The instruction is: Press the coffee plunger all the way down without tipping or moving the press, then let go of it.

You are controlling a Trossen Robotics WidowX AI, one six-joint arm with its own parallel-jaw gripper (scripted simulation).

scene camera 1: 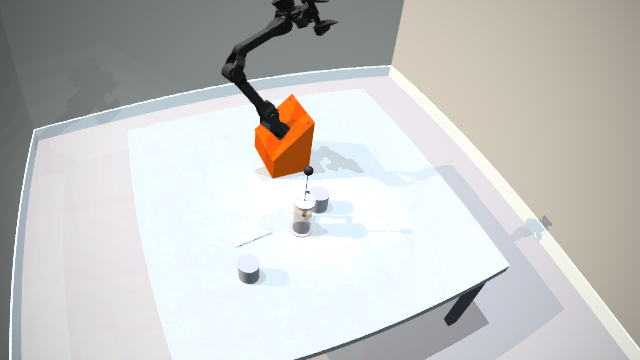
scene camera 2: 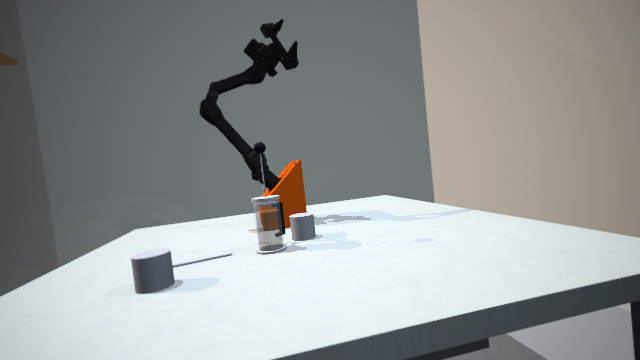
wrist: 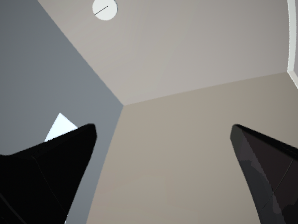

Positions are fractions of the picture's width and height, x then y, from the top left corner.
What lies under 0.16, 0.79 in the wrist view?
My gripper.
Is my gripper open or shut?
Open.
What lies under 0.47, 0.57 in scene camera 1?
A glass coffee press.
